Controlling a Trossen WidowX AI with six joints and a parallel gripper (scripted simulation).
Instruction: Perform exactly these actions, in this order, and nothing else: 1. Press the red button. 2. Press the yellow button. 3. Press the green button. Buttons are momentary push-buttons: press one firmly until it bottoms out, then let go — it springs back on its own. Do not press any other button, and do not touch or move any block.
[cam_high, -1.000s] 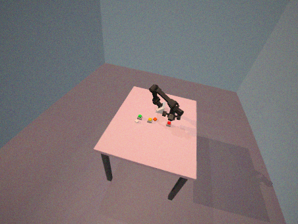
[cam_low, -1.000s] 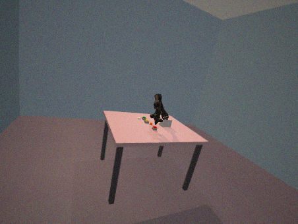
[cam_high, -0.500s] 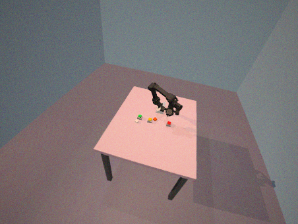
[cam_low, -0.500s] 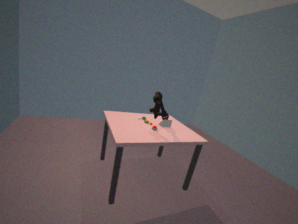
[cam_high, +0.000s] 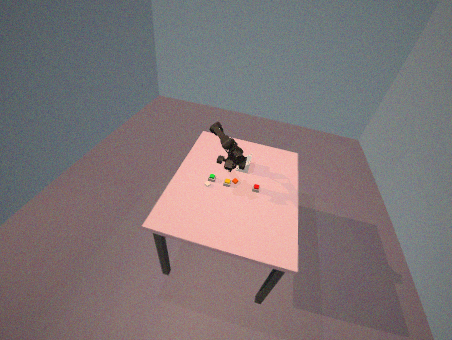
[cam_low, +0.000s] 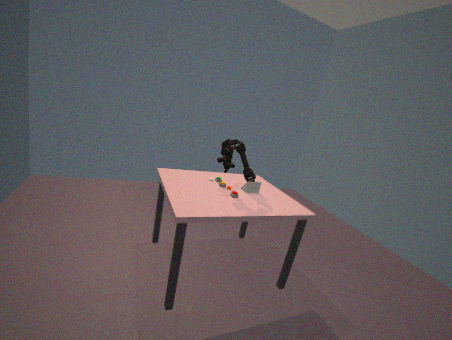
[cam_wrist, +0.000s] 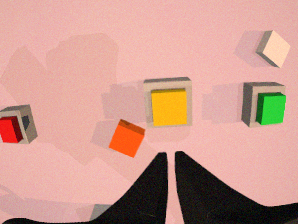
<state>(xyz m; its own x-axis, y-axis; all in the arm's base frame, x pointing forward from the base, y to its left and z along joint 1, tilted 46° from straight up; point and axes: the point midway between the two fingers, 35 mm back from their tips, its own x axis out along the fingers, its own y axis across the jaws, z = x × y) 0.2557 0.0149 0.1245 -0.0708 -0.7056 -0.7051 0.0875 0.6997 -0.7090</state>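
The yellow button is 100 mm below my gripper tip. Also, from my gripper tip: white block: 140 mm to the right, 120 mm below, 40 mm ahead; then green button: 120 mm to the right, 100 mm below, 20 mm behind; then orange block: 120 mm below, 50 mm to the left, 40 mm behind.
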